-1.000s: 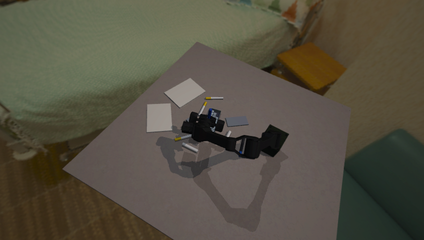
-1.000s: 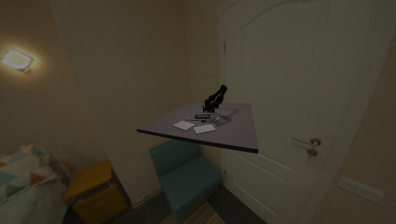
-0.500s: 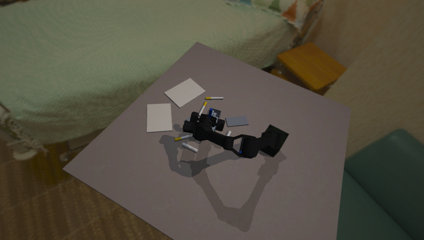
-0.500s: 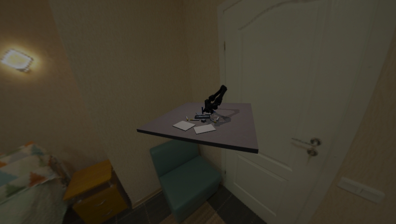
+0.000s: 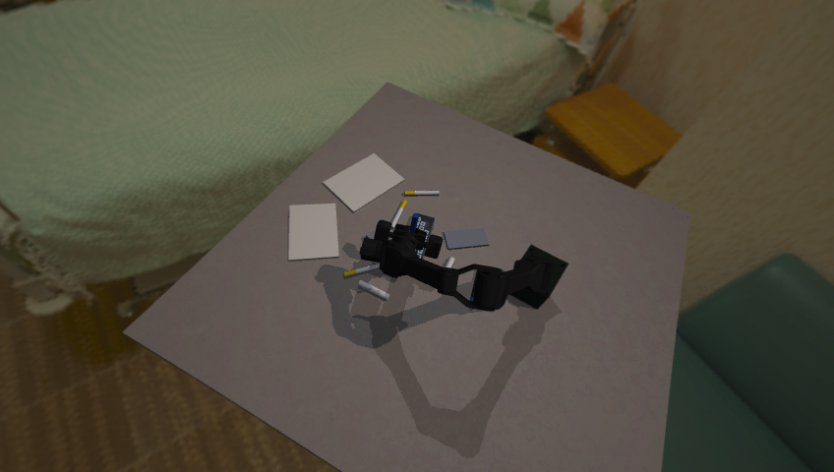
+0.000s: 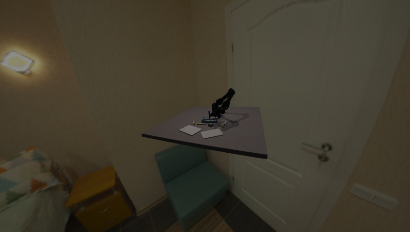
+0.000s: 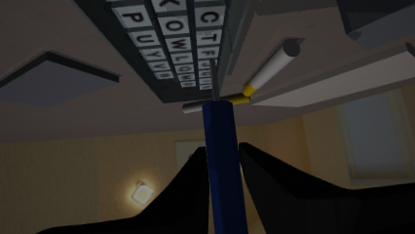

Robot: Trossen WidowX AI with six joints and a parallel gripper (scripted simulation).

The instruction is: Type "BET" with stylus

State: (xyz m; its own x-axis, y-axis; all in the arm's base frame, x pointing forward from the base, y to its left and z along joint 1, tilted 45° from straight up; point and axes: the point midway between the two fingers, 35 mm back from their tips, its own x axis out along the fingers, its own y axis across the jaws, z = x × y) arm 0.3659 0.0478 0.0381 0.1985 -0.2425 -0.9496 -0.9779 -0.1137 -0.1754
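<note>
Now: gripper tip 70 mm above the T key. Round my gripper tip: small grey block: 100 mm ahead, 40 mm to the left, 70 mm below; then blue stylus: 10 mm below; then E key: 20 mm behind, 80 mm to the left, 70 mm below.
</note>
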